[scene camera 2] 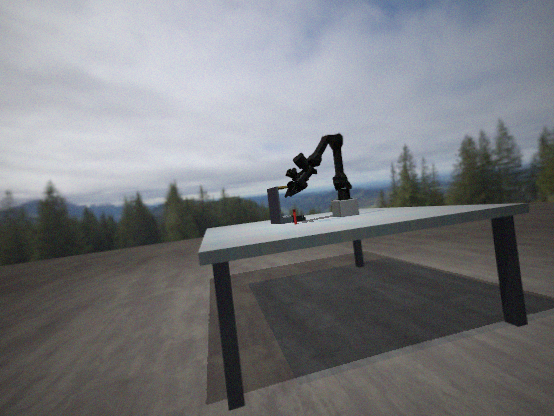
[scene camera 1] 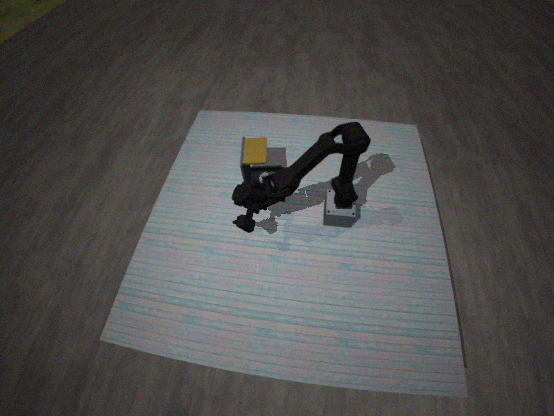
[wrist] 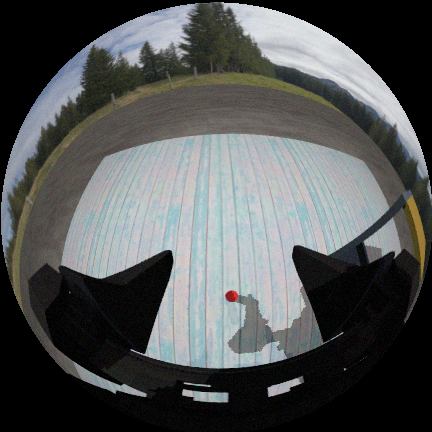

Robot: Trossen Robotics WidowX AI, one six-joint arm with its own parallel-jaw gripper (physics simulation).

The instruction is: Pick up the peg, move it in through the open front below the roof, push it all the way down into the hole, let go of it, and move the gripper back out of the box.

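Where they show: gripper, between the fingertips: (scene camera 2: 287, 196) (scene camera 1: 236, 212) (wrist: 234, 255); arm's base, origin of its link: (scene camera 2: 344, 199) (scene camera 1: 343, 201).
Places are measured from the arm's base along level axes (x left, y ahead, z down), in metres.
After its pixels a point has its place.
Observation:
The red peg (scene camera 2: 295, 216) @(x 0.091, y 0.385, z 0.057 m) (wrist: 231, 296) @(x 0.084, y 0.384, z 0.018 m) stands upright on the table; in the wrist view its round top shows below and between the spread fingers. It does not show in scene camera 1. My gripper (scene camera 2: 287, 194) @(x 0.081, y 0.414, z -0.053 m) (wrist: 234, 255) @(x 0.081, y 0.414, z -0.053 m) is open and empty, tilted outward, well above the peg and apart from it. In scene camera 1 the arm hides much of its shape. The box (scene camera 2: 274, 206) @(x -0.149, y 0.408, z -0.009 m) (wrist: 375, 227) @(x -0.083, y 0.399, z -0.067 m) has a tall dark side wall and a yellow roof (scene camera 1: 255, 151) @(x -0.156, y 0.351, z -0.126 m) (wrist: 417, 235). A small light part (scene camera 1: 263, 176) @(x -0.180, y 0.336, z 0.063 m) shows inside its dark base; the hole cannot be made out.
The table (scene camera 1: 280, 310) @(x 0.403, y 0.247, z 0.099 m) (scene camera 2: 360, 227) @(x 0.604, y 0.376, z 0.098 m) (wrist: 215, 200) @(x 0.084, y 0.572, z 0.098 m) has a pale striped top. The arm's grey base block (scene camera 1: 341, 217) @(x 0.062, y 0.011, z 0.019 m) (scene camera 2: 345, 207) @(x 0.058, y 0.043, z 0.046 m) stands to the right of the box. The box wall and roof are on the right side of the wrist view, beyond the right finger. The arm's shadow lies near the peg.

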